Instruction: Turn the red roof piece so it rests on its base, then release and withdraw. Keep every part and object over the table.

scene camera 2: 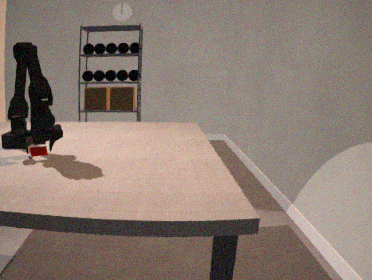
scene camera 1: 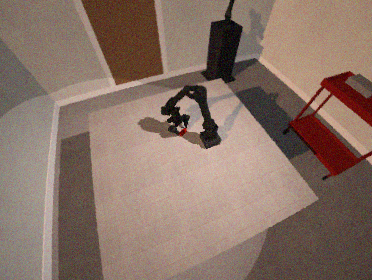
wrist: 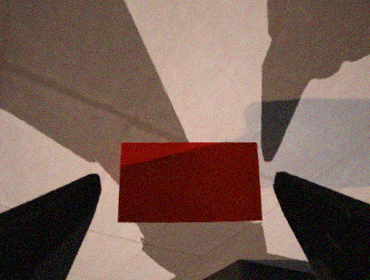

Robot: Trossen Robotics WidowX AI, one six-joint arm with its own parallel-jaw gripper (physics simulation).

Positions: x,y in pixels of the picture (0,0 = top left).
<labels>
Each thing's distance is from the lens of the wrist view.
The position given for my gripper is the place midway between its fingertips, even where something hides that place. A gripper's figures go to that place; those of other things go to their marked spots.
my gripper (wrist: 188,181): 11 cm
red roof piece (wrist: 203,181): 11 cm
</labels>
